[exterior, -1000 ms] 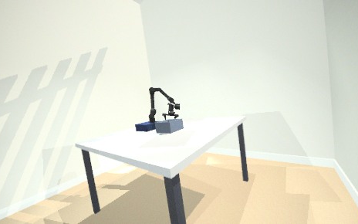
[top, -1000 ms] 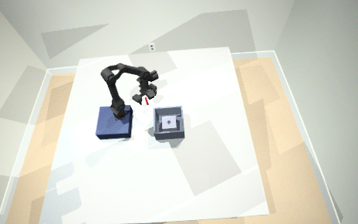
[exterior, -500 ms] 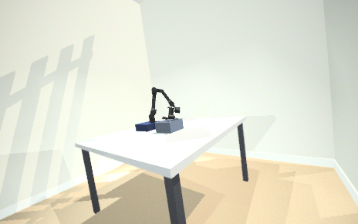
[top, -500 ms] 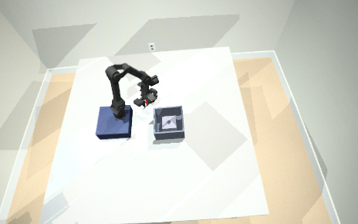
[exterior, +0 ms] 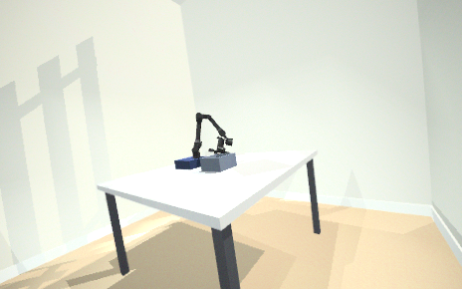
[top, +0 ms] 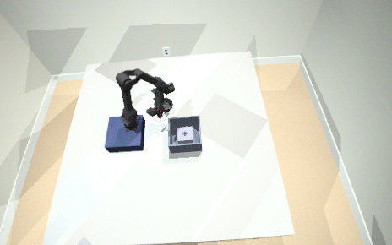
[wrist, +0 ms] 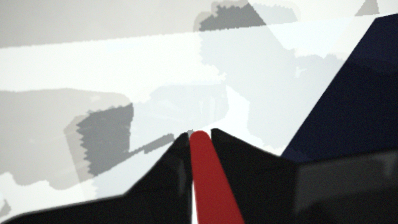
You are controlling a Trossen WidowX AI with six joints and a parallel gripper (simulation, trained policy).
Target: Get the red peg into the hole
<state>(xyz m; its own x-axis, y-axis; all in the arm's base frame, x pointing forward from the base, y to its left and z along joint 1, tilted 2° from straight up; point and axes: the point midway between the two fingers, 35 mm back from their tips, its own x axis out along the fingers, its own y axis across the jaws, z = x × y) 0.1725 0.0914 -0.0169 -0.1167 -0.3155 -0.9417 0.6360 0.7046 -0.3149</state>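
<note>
Now: gripper tip 16 cm short of the pale plate, 16 cm to the left of it and 3 cm below it. Also, from my gripper tip: red peg 1 cm to the left, 3 cm above; then grey box 16 cm ahead, 16 cm to the right, 1 cm above.
</note>
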